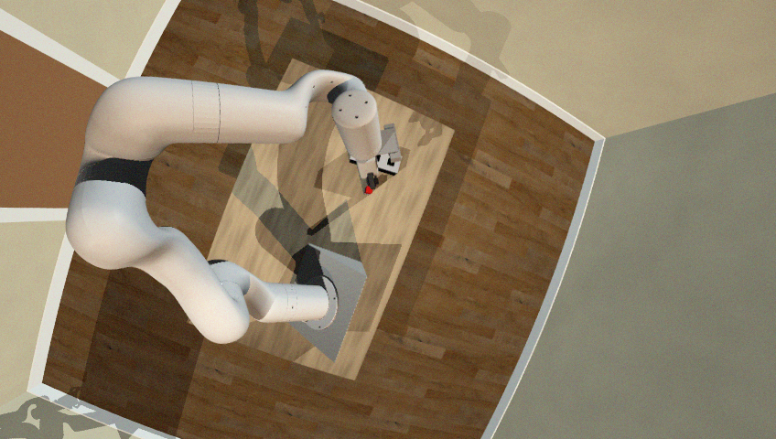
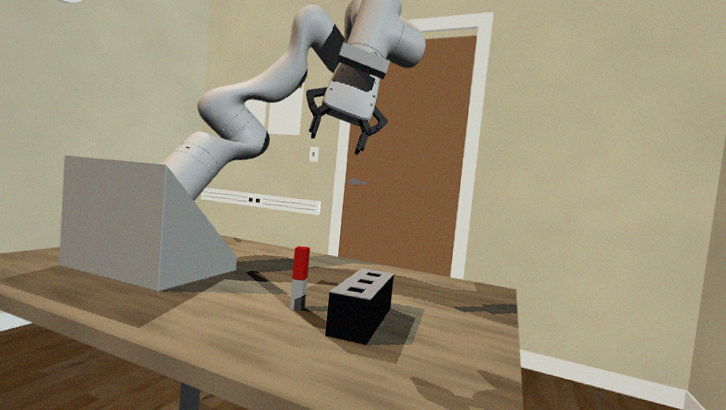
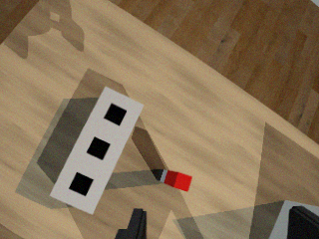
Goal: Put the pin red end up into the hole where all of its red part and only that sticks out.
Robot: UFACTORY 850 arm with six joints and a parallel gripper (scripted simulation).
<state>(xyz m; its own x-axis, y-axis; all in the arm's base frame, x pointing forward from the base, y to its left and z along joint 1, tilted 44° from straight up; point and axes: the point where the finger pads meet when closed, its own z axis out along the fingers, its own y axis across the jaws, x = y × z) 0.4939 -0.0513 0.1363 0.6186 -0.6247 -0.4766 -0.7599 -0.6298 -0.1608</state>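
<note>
Now: hand 24 cm above the pin, 4 cm to the left of it and 3 cm past it. From my hand the other things lie so: black block 30 cm below, 10 cm ahead.
</note>
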